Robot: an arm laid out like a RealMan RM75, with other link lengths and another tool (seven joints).
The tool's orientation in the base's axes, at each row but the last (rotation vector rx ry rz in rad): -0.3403 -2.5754 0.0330; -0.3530 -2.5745 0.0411; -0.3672 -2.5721 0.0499; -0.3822 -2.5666 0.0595; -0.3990 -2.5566 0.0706; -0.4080 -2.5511 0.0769; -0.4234 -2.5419 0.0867; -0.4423 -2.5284 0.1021; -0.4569 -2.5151 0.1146; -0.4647 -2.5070 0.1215; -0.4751 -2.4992 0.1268
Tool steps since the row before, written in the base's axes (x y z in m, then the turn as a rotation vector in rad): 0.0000 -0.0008 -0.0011 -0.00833 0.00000 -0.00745; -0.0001 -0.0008 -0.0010 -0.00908 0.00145 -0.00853; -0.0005 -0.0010 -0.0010 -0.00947 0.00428 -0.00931; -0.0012 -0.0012 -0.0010 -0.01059 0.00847 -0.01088; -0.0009 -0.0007 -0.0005 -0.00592 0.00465 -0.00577; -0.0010 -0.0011 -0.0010 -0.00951 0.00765 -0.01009; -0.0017 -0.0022 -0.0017 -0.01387 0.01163 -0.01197; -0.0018 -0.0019 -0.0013 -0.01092 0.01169 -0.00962; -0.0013 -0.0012 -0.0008 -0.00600 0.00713 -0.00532; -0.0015 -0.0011 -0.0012 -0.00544 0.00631 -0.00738; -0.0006 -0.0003 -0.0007 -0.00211 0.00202 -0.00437
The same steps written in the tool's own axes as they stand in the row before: -0.0008 -0.0007 0.0009 0.00307 -0.00127 0.01067; -0.0006 -0.0007 0.0009 0.00351 0.00005 0.01204; -0.0004 -0.0010 0.0011 0.00420 0.00276 0.01302; 0.0001 -0.0013 0.0014 0.00549 0.00668 0.01508; 0.0003 -0.0008 0.0009 0.00321 0.00361 0.00816; 0.0000 -0.0012 0.0013 0.00478 0.00608 0.01382; -0.0002 -0.0023 0.0023 0.00854 0.00891 0.01785; 0.0001 -0.0021 0.0020 0.00747 0.00944 0.01427; 0.0002 -0.0014 0.0014 0.00433 0.00585 0.00788; 0.0001 -0.0013 0.0018 0.00252 0.00564 0.00926; 0.0000 -0.0003 0.0009 0.00002 0.00208 0.00483
